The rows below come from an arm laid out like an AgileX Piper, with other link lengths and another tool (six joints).
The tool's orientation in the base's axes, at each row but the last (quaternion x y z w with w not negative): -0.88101, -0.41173, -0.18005, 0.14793; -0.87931, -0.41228, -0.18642, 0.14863; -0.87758, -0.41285, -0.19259, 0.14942; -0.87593, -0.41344, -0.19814, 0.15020; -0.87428, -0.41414, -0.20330, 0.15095; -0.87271, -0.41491, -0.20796, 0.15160; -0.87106, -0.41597, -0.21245, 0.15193
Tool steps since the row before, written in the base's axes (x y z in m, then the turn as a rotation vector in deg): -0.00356, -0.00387, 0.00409, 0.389, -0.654, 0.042; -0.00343, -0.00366, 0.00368, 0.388, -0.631, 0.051; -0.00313, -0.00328, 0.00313, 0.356, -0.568, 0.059; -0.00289, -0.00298, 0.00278, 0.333, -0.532, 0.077; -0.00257, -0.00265, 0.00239, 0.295, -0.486, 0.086; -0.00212, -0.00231, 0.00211, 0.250, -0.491, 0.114; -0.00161, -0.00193, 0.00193, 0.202, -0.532, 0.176
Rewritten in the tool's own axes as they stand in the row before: -0.00293, -0.00084, -0.00592, -0.189, 0.702, -0.229; -0.00282, -0.00082, -0.00549, -0.170, 0.686, -0.227; -0.00257, -0.00076, -0.00481, -0.143, 0.621, -0.215; -0.00235, -0.00071, -0.00435, -0.124, 0.579, -0.220; -0.00208, -0.00063, -0.00382, -0.111, 0.521, -0.217; -0.00170, -0.00045, -0.00334, -0.127, 0.486, -0.254; -0.00122, -0.00027, -0.00291, -0.150, 0.467, -0.338
